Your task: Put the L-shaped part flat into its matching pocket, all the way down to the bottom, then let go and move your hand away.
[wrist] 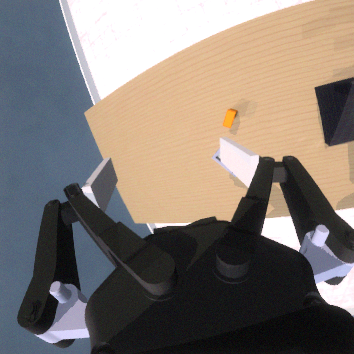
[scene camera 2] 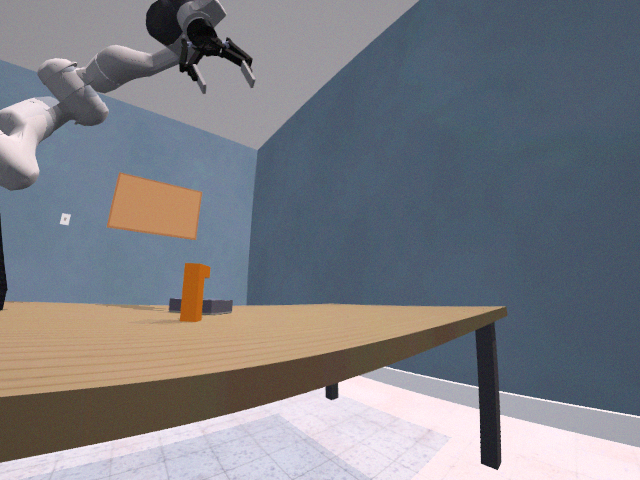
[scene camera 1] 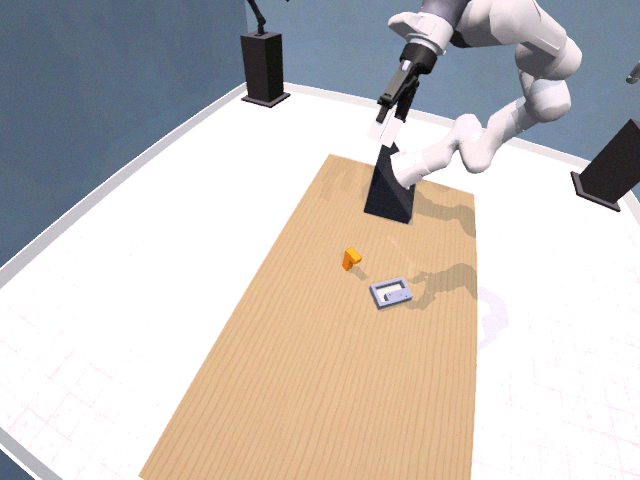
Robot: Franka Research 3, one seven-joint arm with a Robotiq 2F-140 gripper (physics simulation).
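The orange L-shaped part [scene camera 1: 348, 259] [scene camera 2: 192, 293] [wrist: 230, 118] stands upright on the table, on its long leg with the short leg at the top sticking out sideways. The grey-blue tray [scene camera 1: 375, 300] [scene camera 2: 217, 306] with the L-shaped pocket lies flat on the table beside it, apart from it. In scene camera 1 the white bottom of the pocket shows, with no part in it. In the wrist view a fingertip hides most of the tray. My gripper [scene camera 1: 385, 131] [scene camera 2: 226, 82] [wrist: 167, 158] is open and empty, high above the table and far from both the part and the tray.
The wooden table [scene camera 1: 310, 361] [scene camera 2: 336, 330] [wrist: 165, 125] bears both objects. The dark wedge-shaped arm base [scene camera 1: 385, 198] [wrist: 337, 112] stands at the table's far end in scene camera 1. Dark pedestals [scene camera 1: 263, 67] [scene camera 1: 610, 167] stand on the floor beyond the table.
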